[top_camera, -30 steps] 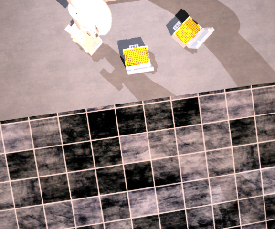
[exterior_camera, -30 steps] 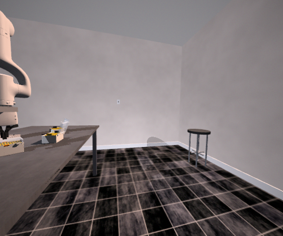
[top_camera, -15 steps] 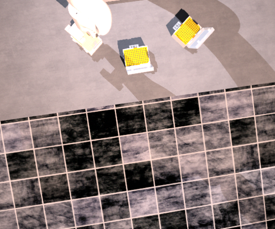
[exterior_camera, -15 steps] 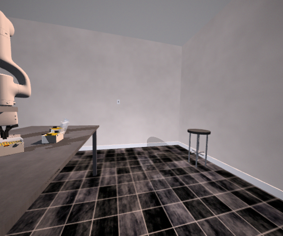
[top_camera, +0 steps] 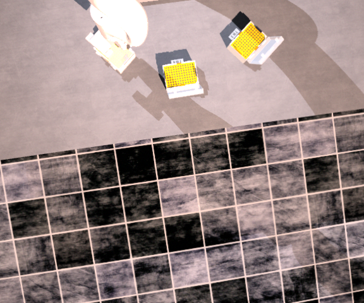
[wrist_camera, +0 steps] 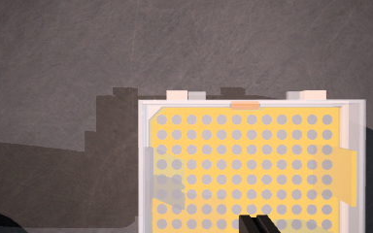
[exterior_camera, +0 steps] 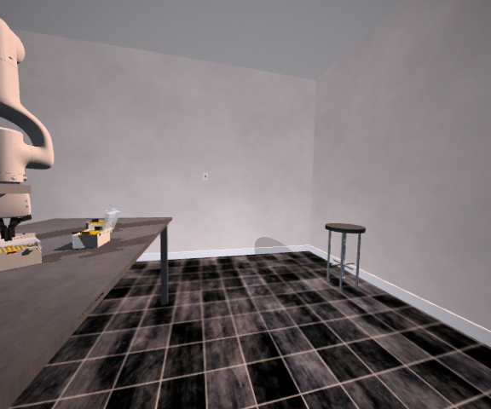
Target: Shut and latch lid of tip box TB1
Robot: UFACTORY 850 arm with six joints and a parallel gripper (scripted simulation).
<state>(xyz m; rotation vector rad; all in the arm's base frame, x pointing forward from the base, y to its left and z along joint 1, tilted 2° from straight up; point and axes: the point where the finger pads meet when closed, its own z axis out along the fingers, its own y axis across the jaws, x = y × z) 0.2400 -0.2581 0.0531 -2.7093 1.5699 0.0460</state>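
Right now my hand is 3 cm to the left of the clear lid, 3 cm above it and 2 cm short of it. Round my hand: white tag reading TB1 (9 cm below, 2 cm to the left, 1 cm behind); box (5 cm below, 3 cm to the right, 2 cm ahead).
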